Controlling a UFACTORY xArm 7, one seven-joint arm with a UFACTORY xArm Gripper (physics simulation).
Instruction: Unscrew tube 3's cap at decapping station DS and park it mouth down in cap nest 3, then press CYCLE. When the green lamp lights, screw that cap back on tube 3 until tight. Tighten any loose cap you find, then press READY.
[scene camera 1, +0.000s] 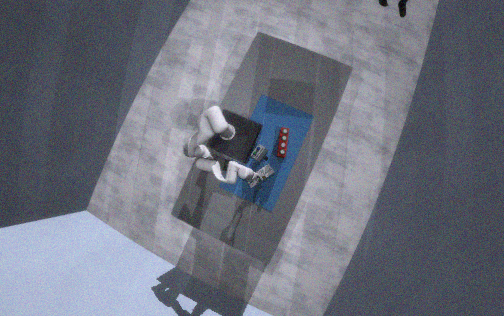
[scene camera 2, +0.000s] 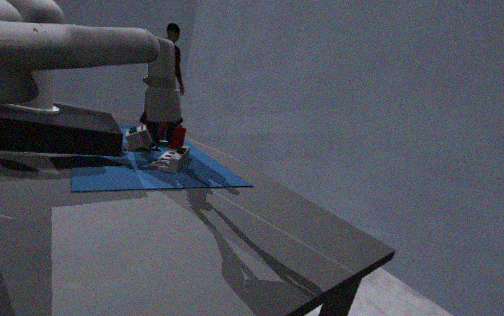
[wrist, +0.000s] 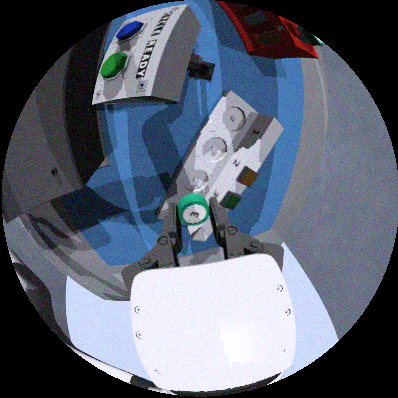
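Seen in the pictures: gripper, fingertip midpoint: (scene camera 2: 162, 142) (wrist: 193, 209); arm's base, origin of the base link: (scene camera 1: 227, 132) (scene camera 2: 30, 107).
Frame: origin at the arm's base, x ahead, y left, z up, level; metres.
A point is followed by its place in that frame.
Observation:
My gripper (wrist: 193, 209) {x 0.307, y -0.240, z -0.014 m} (scene camera 2: 163, 134) {x 0.307, y -0.240, z -0.014 m} is shut on a green-rimmed cap with a white top marked 3 and holds it, top up, above the pale numbered block. The cap (wrist: 193, 210) {x 0.306, y -0.238, z -0.010 m} is apart from the block's top. The block (wrist: 202, 162) {x 0.338, y -0.217, z -0.075 m} (scene camera 2: 172, 160) {x 0.307, y -0.333, z -0.047 m} has round nests; those by 1 and 2 are empty, and a third round recess shows just beyond the cap. Amber (wrist: 247, 176) {x 0.384, y -0.227, z -0.032 m} and dark green (wrist: 230, 200) {x 0.361, y -0.259, z -0.032 m} squares are on its side. A button box (wrist: 172, 55) {x 0.305, y -0.088, z -0.016 m} (scene camera 1: 258, 152) {x 0.282, y -0.066, z -0.014 m} carries a blue button (wrist: 130, 30) and a green button (wrist: 114, 65) {x 0.261, y -0.086, z -0.012 m}. Tube 3 cannot be made out.
A red rack (wrist: 272, 40) {x 0.441, y -0.018, z -0.039 m} with several white-topped tubes in scene camera 1 stands beyond the block. A small dark fixture (wrist: 202, 68) {x 0.348, y -0.086, z -0.074 m} sits beside the button box. The dark robot base (scene camera 2: 60, 132) {x 0.060, y -0.171, z -0.028 m} borders the blue mat (scene camera 2: 100, 182) {x 0.121, y -0.392, z -0.086 m}. A person (scene camera 2: 173, 32) stands behind the arm.

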